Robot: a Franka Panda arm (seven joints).
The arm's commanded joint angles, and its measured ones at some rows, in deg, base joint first. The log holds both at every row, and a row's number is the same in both.
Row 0, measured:
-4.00 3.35 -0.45 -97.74 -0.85 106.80 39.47
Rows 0 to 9, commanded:
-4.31 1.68 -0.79 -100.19 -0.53 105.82 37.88
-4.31 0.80 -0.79 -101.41 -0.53 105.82 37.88
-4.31 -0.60 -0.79 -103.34 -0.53 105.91 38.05
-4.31 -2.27 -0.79 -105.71 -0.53 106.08 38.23
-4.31 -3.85 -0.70 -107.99 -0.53 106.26 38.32
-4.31 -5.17 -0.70 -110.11 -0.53 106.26 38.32
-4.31 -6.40 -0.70 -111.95 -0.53 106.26 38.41
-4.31 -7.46 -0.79 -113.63 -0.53 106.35 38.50
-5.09 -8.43 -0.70 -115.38 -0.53 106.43 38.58
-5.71 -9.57 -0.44 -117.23 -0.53 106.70 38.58
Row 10, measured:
-4.35 -4.23 -0.64 -110.07 -0.85 106.31 39.29
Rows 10 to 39, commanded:
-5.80 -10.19 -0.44 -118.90 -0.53 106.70 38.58
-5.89 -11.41 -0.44 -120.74 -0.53 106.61 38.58
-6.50 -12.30 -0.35 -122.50 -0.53 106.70 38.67
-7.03 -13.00 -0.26 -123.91 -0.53 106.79 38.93
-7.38 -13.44 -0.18 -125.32 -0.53 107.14 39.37
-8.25 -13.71 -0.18 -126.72 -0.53 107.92 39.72
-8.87 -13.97 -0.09 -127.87 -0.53 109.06 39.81
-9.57 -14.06 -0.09 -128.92 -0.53 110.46 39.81
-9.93 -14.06 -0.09 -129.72 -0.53 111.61 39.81
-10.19 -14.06 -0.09 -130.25 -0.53 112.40 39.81
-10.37 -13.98 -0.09 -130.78 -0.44 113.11 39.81
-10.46 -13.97 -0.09 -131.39 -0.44 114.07 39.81
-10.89 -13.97 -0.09 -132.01 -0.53 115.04 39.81
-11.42 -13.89 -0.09 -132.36 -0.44 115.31 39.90
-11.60 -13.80 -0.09 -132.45 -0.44 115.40 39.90
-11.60 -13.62 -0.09 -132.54 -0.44 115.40 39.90
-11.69 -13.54 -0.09 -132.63 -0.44 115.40 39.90
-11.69 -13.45 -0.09 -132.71 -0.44 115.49 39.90
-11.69 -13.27 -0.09 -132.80 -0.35 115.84 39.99
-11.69 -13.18 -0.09 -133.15 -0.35 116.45 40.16
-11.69 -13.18 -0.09 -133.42 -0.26 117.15 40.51
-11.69 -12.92 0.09 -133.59 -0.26 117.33 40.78
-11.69 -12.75 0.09 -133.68 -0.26 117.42 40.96
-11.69 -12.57 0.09 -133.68 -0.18 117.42 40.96
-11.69 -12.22 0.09 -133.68 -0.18 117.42 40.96
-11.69 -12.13 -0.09 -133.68 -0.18 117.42 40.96
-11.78 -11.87 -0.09 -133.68 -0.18 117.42 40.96
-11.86 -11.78 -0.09 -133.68 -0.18 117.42 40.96
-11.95 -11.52 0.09 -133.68 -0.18 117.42 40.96
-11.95 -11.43 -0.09 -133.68 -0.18 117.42 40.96
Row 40, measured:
-11.20 -11.75 -0.63 -133.06 -0.85 116.26 40.18
